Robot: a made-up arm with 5 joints. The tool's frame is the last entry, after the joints.
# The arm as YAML. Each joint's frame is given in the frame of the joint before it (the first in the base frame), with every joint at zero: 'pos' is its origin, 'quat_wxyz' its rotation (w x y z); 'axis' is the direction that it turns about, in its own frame. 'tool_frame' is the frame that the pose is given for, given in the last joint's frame.
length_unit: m
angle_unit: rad
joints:
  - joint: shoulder
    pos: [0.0, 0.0, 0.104]
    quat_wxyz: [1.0, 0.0, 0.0, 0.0]
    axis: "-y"
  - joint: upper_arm
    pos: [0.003, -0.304, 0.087]
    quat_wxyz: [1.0, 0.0, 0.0, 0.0]
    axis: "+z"
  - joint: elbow
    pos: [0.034, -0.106, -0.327]
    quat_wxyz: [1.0, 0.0, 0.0, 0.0]
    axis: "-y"
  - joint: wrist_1
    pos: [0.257, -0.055, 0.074]
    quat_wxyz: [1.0, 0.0, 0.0, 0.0]
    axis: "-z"
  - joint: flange
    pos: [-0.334, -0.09, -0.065]
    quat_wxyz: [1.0, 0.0, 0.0, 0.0]
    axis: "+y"
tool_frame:
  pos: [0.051, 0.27, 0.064]
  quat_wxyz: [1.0, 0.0, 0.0, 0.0]
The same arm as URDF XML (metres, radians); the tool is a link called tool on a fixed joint. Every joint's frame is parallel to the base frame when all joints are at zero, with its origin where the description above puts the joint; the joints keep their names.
<robot name="arm">
<link name="base_link"/>
<link name="link1"/>
<link name="link2"/>
<link name="link3"/>
<link name="link4"/>
<link name="link5"/>
<link name="tool"/>
<joint name="shoulder" type="continuous"><parent link="base_link"/><child link="link1"/><origin xyz="0.0000 0.0000 0.1040" rpy="0.0000 0.0000 0.0000"/><axis xyz="0 -1 0"/></joint>
<joint name="upper_arm" type="continuous"><parent link="link1"/><child link="link2"/><origin xyz="0.0030 -0.3040 0.0870" rpy="0.0000 0.0000 0.0000"/><axis xyz="0 0 1"/></joint>
<joint name="elbow" type="continuous"><parent link="link2"/><child link="link3"/><origin xyz="0.0340 -0.1060 -0.3270" rpy="0.0000 0.0000 0.0000"/><axis xyz="0 -1 0"/></joint>
<joint name="wrist_1" type="continuous"><parent link="link3"/><child link="link4"/><origin xyz="0.2570 -0.0550 0.0740" rpy="0.0000 0.0000 0.0000"/><axis xyz="0 0 -1"/></joint>
<joint name="flange" type="continuous"><parent link="link4"/><child link="link5"/><origin xyz="-0.3340 -0.0900 -0.0650" rpy="0.0000 0.0000 0.0000"/><axis xyz="0 1 0"/></joint>
<joint name="tool_fixed" type="fixed"><parent link="link5"/><child link="tool"/><origin xyz="0.0510 0.2700 0.0640" rpy="0.0000 0.0000 0.0000"/></joint>
</robot>

